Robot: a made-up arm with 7 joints. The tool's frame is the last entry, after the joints. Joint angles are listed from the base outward. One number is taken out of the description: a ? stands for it. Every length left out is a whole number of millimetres.
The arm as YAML. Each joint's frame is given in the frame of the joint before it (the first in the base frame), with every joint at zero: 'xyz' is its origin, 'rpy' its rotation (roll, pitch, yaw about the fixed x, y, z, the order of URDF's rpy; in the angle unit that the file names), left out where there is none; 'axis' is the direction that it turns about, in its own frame. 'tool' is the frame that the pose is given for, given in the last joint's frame.
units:
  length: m
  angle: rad
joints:
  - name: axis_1
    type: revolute
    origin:
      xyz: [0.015, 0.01, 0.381]
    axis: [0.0, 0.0, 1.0]
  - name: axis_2
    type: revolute
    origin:
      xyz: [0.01, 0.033, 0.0]
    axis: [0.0, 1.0, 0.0]
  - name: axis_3
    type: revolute
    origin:
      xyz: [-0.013, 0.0, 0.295]
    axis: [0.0, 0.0, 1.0]
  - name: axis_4
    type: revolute
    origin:
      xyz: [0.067, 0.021, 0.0]
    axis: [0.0, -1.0, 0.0]
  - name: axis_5
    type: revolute
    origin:
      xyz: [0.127, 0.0, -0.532]
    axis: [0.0, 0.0, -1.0]
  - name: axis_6
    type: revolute
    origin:
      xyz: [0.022, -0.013, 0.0]
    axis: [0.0, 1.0, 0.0]
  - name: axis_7
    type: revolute
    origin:
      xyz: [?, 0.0, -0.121]
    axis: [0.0, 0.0, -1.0]
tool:
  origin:
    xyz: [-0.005, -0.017, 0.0]
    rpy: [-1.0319, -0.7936, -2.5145]
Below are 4 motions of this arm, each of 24 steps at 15 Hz.
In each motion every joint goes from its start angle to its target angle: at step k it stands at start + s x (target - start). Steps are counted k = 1, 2, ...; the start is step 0. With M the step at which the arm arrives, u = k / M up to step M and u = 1 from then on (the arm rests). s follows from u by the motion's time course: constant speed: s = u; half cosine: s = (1 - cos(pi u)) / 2; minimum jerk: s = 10 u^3 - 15 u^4 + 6 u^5.
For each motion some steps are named. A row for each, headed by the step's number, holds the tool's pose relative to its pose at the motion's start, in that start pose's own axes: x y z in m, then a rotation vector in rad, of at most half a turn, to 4 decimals.
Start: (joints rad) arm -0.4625 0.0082 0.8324 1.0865 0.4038 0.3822 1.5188
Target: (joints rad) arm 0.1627 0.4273 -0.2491 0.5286 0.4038 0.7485 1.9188
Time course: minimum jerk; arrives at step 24
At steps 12, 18, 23, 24:
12: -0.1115 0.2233 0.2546 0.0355 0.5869 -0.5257
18: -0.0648 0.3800 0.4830 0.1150 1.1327 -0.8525
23: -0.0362 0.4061 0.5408 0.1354 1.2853 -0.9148
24: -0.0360 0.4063 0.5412 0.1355 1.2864 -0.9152

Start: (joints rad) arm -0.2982 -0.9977 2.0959 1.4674 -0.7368 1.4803 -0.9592
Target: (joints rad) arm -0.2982 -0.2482 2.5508 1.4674 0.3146 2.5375 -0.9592
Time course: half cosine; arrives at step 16
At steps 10, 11, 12, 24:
10: 0.1112 -0.2012 -0.1387 0.2203 0.0887 1.0878
11: 0.1328 -0.2261 -0.1706 0.3087 0.0519 1.1974
12: 0.1518 -0.2461 -0.2021 0.3963 0.0112 1.2829
24: 0.1864 -0.2789 -0.2719 0.5894 -0.0883 1.4143

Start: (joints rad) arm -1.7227 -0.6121 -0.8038 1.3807 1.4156 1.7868 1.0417
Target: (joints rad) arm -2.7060 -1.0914 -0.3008 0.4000 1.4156 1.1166 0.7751
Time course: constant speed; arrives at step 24
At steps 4, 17, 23, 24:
4: 0.0150 0.0073 0.0353 -0.0437 0.0347 0.1443
17: 0.0452 0.0571 0.1721 -0.0783 0.2766 0.6248
23: 0.0680 0.0805 0.2591 -0.0554 0.4636 0.8611
24: 0.0738 0.0843 0.2752 -0.0503 0.4998 0.9015

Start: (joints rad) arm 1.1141 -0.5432 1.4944 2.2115 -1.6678 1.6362 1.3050
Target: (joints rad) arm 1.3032 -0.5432 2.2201 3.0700 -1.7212 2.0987 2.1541
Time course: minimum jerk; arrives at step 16
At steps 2, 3, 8, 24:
2: 0.0011 -0.0003 0.0106 -0.0269 0.0106 -0.0108
3: 0.0033 -0.0003 0.0319 -0.0816 0.0313 -0.0337
8: 0.0153 0.0959 0.2756 -0.7974 0.1964 -0.4669
24: -0.0141 0.3159 0.3622 -1.3363 0.1139 -1.2027

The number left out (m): 0.071
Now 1 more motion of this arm.
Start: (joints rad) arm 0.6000 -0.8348 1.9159 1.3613 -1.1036 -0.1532 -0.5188
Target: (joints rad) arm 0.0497 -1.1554 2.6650 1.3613 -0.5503 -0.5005 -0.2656
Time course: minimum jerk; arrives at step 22
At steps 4, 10, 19, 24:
4: -0.0195 -0.0077 0.0012 -0.0164 0.0377 0.0123
10: -0.1716 -0.0914 0.0054 -0.2098 0.3555 0.1067
19: -0.3465 -0.2622 0.0188 -0.6923 0.8360 0.1733
24: -0.3512 -0.2687 0.0199 -0.7135 0.8527 0.1729

